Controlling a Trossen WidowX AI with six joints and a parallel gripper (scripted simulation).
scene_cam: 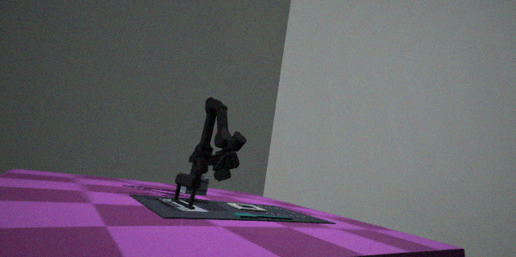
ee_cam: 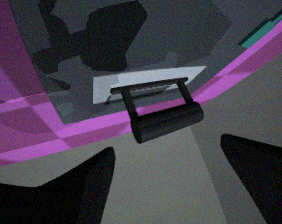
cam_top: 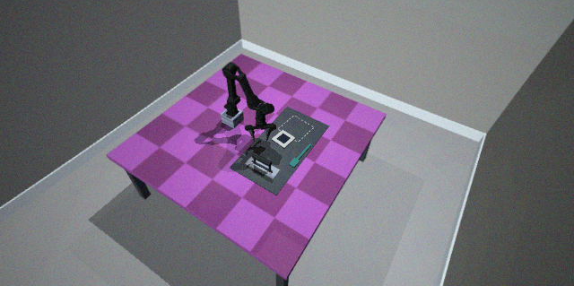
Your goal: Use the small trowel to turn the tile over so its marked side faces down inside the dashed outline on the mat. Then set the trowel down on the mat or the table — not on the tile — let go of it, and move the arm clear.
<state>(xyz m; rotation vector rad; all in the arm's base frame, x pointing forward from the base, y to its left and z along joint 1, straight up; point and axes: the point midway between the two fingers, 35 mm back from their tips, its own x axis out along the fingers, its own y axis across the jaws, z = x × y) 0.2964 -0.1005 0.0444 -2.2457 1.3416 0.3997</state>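
Now: the trowel 50 mm ahead of my gripper tip, 90 mm to the right of it and 70 mm below it. The rest, counted from my gripper tip: tool-shaped bar 230 mm ahead, 90 mm to the left, 100 mm below; then dark mat 90 mm ahead, 120 mm to the left, 120 mm below; then tile 60 mm ahead, 170 mm to the left, 100 mm below.
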